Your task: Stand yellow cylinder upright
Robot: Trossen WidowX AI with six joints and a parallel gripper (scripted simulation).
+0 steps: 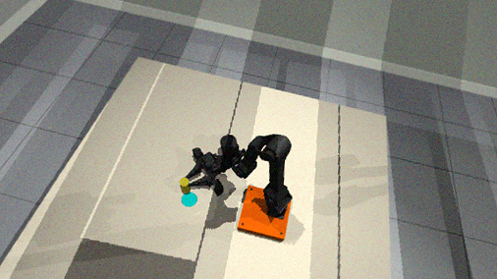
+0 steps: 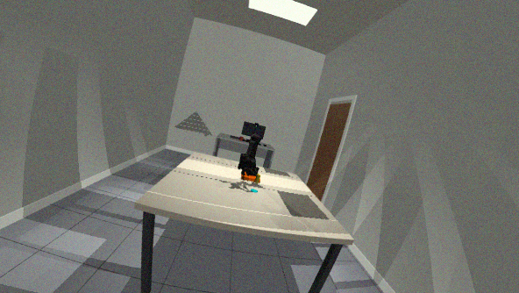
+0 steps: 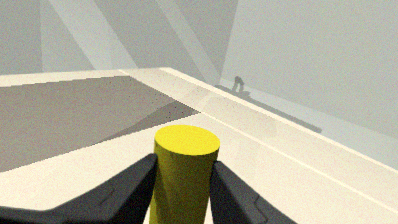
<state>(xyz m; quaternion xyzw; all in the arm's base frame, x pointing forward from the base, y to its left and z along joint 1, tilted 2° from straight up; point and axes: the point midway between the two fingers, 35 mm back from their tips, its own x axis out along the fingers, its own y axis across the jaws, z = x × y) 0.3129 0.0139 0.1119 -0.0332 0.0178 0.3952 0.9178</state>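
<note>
Right now the cyan circle is 10 mm behind my gripper tip and 130 mm below it. The rest, counted from my gripper tip: yellow tall cylinder: 20 mm below.
</note>
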